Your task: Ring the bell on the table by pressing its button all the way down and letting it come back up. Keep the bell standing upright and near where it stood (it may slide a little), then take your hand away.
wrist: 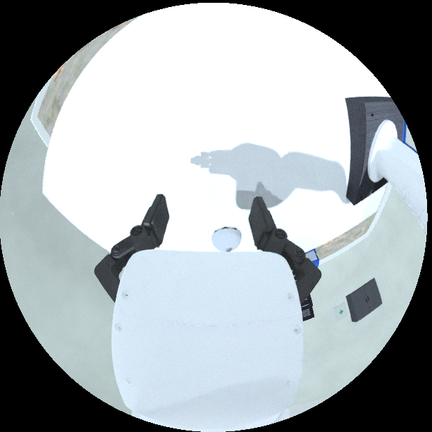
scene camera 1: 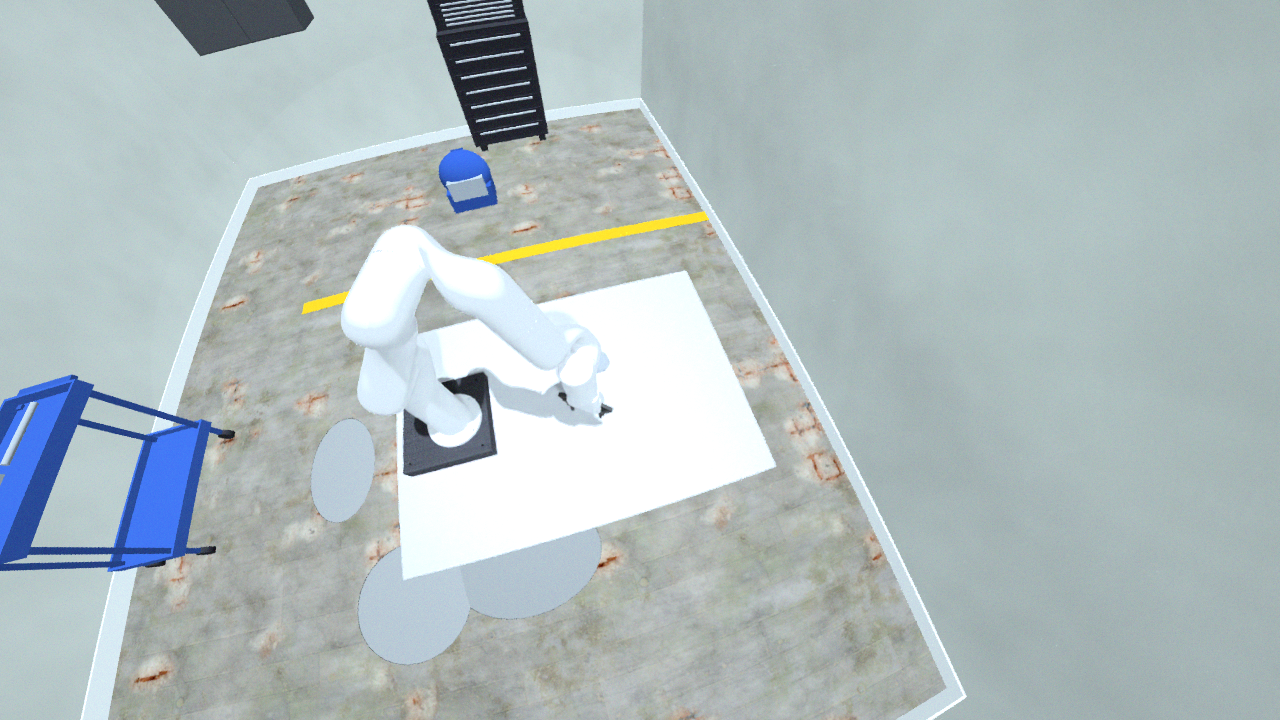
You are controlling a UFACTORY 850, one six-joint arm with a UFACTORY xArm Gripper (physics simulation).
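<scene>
The bell [wrist: 226,238] is a small white dome with dark bits along its upper edge in the wrist view. Its small button [wrist: 229,249] shows partly at the dome's lower edge, close to the gripper body. My gripper [scene camera 1: 586,405] [wrist: 208,205] is open and empty, its two black fingers wide apart. In the wrist view the bell appears between the lines of the fingers, nearer the right one, with a gap to each. In the scene view the bell cannot be made out against the white table [scene camera 1: 680,367] [wrist: 150,100] and the gripper. Whether the button is touched cannot be told.
The arm's black base plate [scene camera 1: 477,436] [wrist: 356,150] stands on the table's left part in the scene view. A blue cart [scene camera 1: 165,488] stands off to the left. A blue bin [scene camera 1: 463,168] and a black drawer cabinet [scene camera 1: 499,85] stand beyond the table.
</scene>
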